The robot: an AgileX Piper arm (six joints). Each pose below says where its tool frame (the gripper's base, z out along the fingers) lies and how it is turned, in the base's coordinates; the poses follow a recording.
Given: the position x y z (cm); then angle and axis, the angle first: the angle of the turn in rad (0 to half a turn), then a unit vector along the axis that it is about.
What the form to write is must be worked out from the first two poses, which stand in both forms.
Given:
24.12 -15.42 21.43 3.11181 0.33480 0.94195 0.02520
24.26 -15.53 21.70 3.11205 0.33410 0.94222 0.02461
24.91 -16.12 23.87 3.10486 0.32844 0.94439 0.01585
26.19 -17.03 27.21 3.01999 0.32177 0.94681 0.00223
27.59 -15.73 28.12 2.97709 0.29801 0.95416 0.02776
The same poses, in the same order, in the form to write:
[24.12 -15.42 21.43], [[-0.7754 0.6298 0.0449], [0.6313 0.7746 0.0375], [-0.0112 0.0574 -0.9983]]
[24.26 -15.53 21.70], [[-0.7764 0.6287 0.0443], [0.6302 0.7756 0.0365], [-0.0114 0.0562 -0.9984]]
[24.91 -16.12 23.87], [[-0.7837 0.6196 0.0451], [0.6207 0.7838 0.0179], [-0.0243 0.0420 -0.9988]]
[26.19 -17.03 27.21], [[-0.7863 0.6068 0.1163], [0.6073 0.7937 -0.0348], [-0.1134 0.0432 -0.9926]]
[27.59 -15.73 28.12], [[-0.8101 0.5603 0.1727], [0.5694 0.8220 0.0038], [-0.1398 0.1014 -0.9850]]

